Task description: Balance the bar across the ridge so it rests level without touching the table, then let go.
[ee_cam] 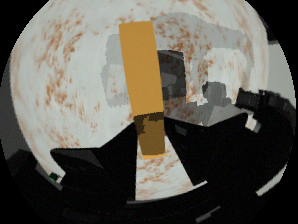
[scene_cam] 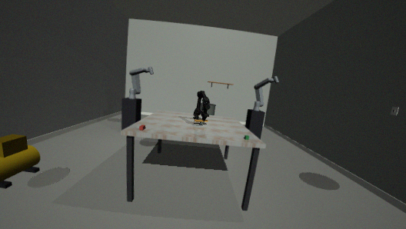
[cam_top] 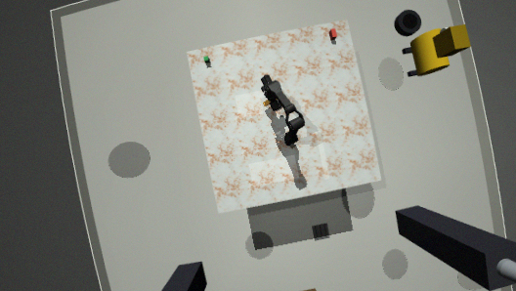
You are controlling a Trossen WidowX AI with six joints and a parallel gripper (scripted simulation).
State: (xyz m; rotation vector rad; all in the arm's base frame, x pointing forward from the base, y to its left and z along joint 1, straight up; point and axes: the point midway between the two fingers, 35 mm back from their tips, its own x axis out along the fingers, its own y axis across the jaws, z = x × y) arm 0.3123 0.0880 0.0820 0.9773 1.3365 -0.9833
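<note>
The orange bar lies 30 mm to the right of my gripper tip and 10 mm ahead of it. The rest, counted from my gripper tip: small green cube 430 mm ahead, 410 mm to the left, 30 mm below; then small red cube 590 mm to the right, 430 mm ahead, 30 mm below.
</note>
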